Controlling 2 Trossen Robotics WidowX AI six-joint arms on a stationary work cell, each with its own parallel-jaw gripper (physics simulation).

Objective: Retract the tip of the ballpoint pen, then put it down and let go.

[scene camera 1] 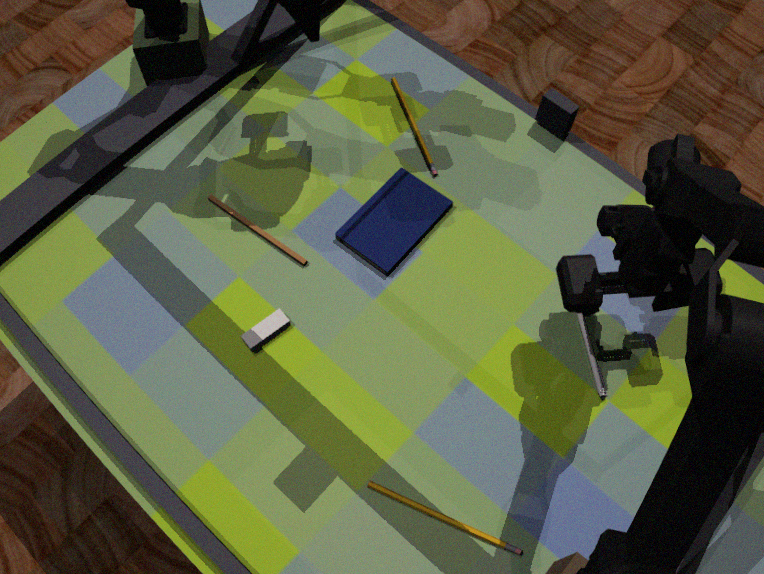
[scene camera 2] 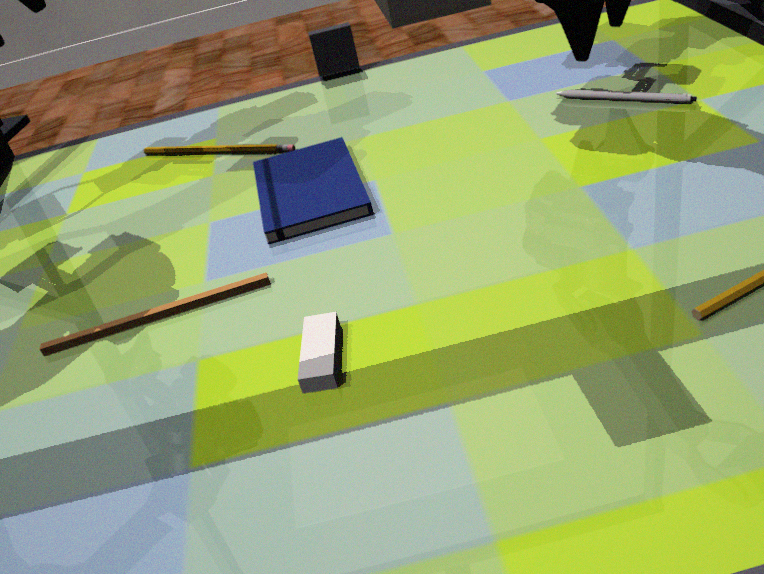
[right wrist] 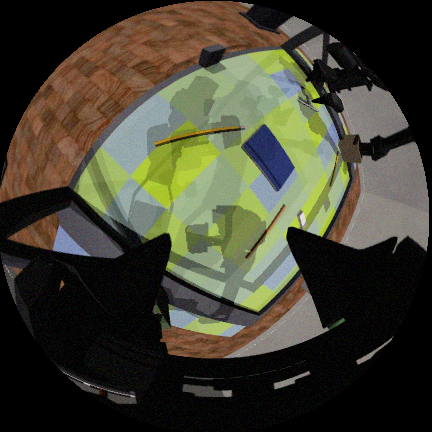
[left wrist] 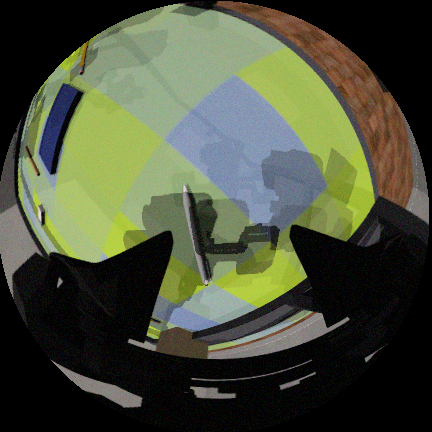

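Seen in the pictures: left gripper, fingertip midpoint: (scene camera 1: 619, 310) (scene camera 2: 599, 42) (right wrist: 308, 90) (left wrist: 233, 233); right gripper, fingertip midpoint: (scene camera 1: 313, 25) (scene camera 2: 19, 29) (right wrist: 230, 236); left arm's base, origin of the base link: (right wrist: 360, 148); right arm's base, origin of the base link: (scene camera 1: 166, 21).
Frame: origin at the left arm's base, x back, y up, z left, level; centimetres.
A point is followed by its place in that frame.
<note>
The grey-white ballpoint pen (scene camera 1: 592, 357) @(x -15.6, y -9.6, z -28.0 cm) (scene camera 2: 626, 97) @(x -16.4, y -10.0, z -28.2 cm) (left wrist: 195, 233) @(x -17.5, y -9.7, z -30.1 cm) (right wrist: 308, 105) @(x -16.7, y -9.9, z -28.8 cm) lies flat on the checkered table top, partly in shadow. In scene camera 2 its pointed end is at the left and its dark button end at the right; I cannot tell whether the tip is out. My left gripper (scene camera 2: 599, 43) @(x -16.3, y -6.3, z -33.7 cm) (left wrist: 233, 233) @(x -16.3, y -6.3, z -33.7 cm) is open and empty above the table near the pen. In the left wrist view the pen shows between the spread fingers, nearer the finger at the left, and is not gripped. My right gripper (right wrist: 230, 236) @(x -66.9, y 7.8, z -34.8 cm) is open and empty, far from the pen.
A blue notebook (scene camera 1: 395, 220) @(x -46.8, y -9.2, z -27.2 cm) (scene camera 2: 313, 188) @(x -46.8, y -9.2, z -25.6 cm) lies mid-table. A yellow pencil (scene camera 1: 413, 126) @(x -55.2, y -9.8, z -41.5 cm) lies behind it, and another pencil (scene camera 1: 444, 518) @(x -17.8, y -9.7, z -0.9 cm) at the front. A brown stick (scene camera 1: 257, 230) @(x -60.1, y -9.8, z -14.4 cm) and a white-grey eraser (scene camera 1: 266, 330) @(x -48.8, y -9.3, z -4.6 cm) (scene camera 2: 319, 351) @(x -49.1, y -9.2, z -4.0 cm) lie at the left. A dark block (scene camera 1: 556, 114) @(x -39.5, y -6.4, z -54.6 cm) stands at the edge.
</note>
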